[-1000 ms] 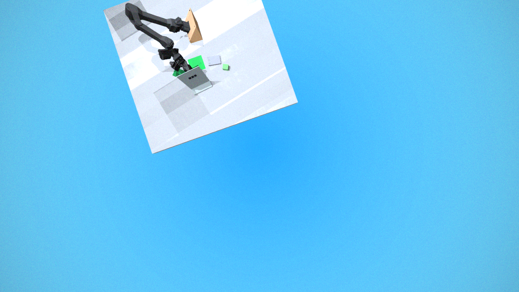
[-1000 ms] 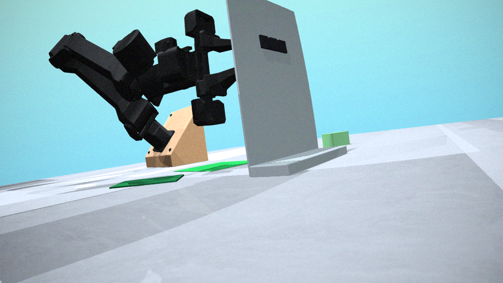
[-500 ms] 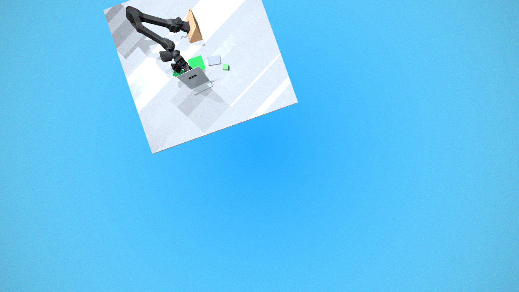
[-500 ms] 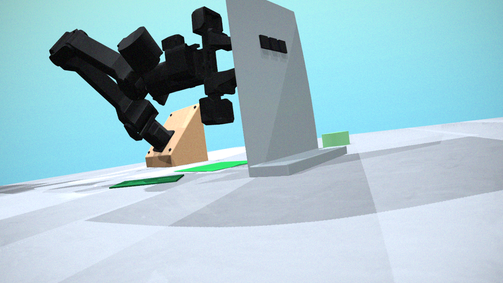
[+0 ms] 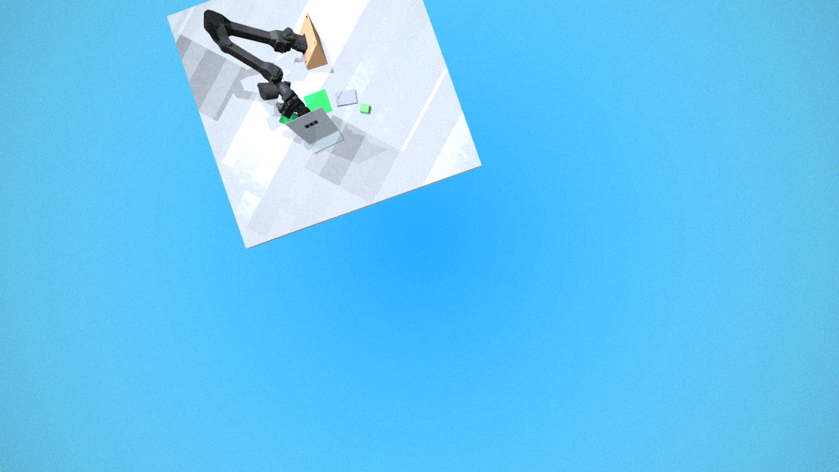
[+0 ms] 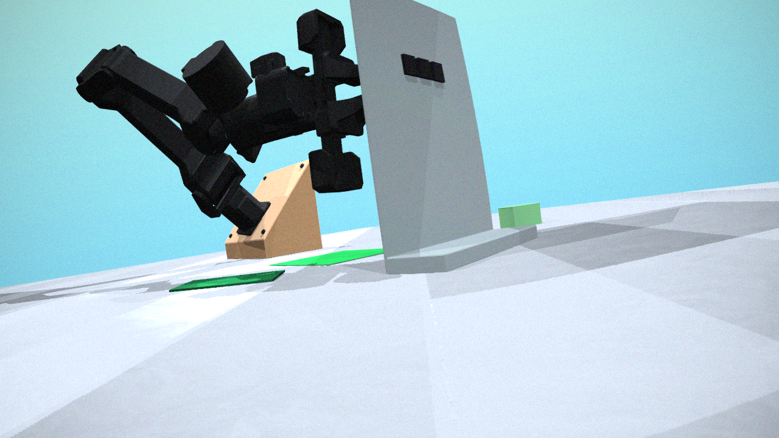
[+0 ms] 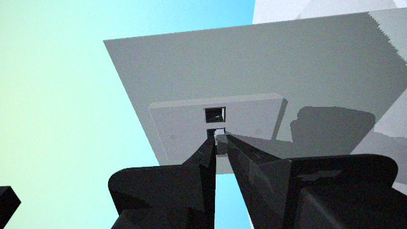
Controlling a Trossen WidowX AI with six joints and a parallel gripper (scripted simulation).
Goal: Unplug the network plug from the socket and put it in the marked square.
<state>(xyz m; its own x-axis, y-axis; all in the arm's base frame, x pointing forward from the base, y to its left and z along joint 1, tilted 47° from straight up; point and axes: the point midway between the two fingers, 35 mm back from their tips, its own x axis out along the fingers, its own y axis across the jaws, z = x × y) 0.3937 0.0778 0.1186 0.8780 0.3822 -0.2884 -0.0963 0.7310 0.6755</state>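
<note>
Right now my gripper tip is 17 cm past the bright green marked square and 16 cm above it. Also, from my gripper tip: network plug: right at my gripper tip; dark green flat patch: 12 cm behind, 15 cm to the right, 16 cm below; upright grey panel: 2 cm ahead, 5 cm below.
</note>
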